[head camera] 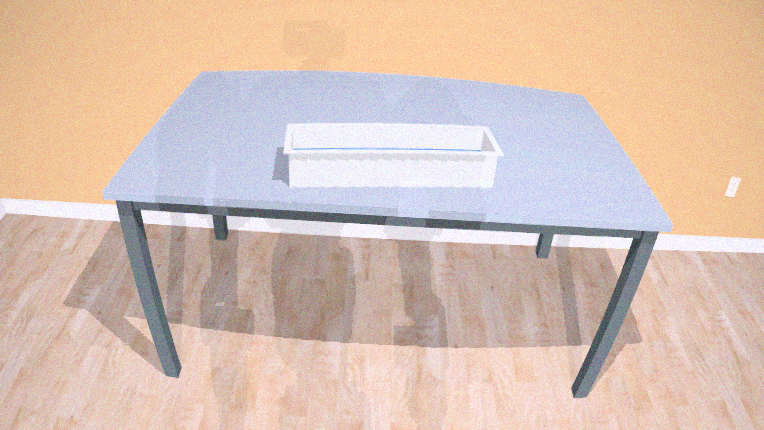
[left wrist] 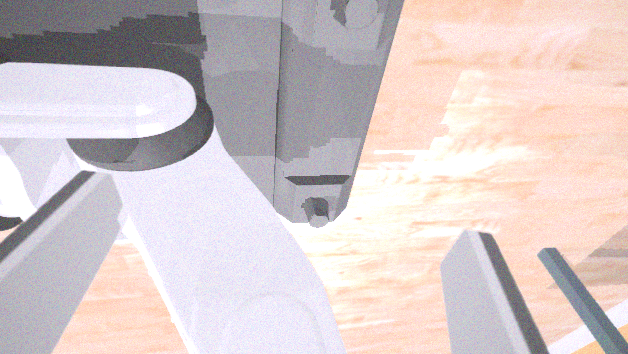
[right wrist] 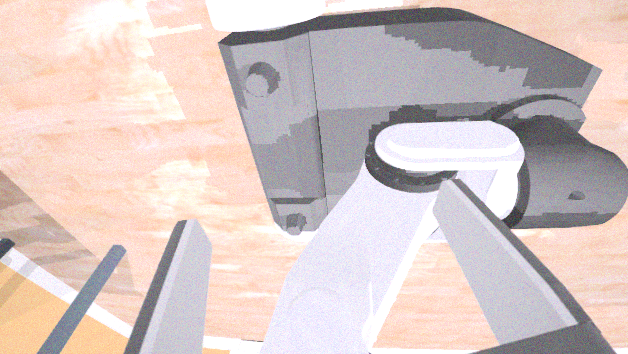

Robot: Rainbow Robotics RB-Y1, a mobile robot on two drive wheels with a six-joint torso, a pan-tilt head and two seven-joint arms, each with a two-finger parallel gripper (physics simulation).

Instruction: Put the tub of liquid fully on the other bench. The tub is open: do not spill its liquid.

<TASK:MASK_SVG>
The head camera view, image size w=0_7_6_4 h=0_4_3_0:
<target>long white tub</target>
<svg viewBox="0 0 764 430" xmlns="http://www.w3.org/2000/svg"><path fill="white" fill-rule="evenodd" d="M283 154L289 154L290 188L492 188L497 156L504 156L488 127L394 123L287 124Z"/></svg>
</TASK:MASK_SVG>
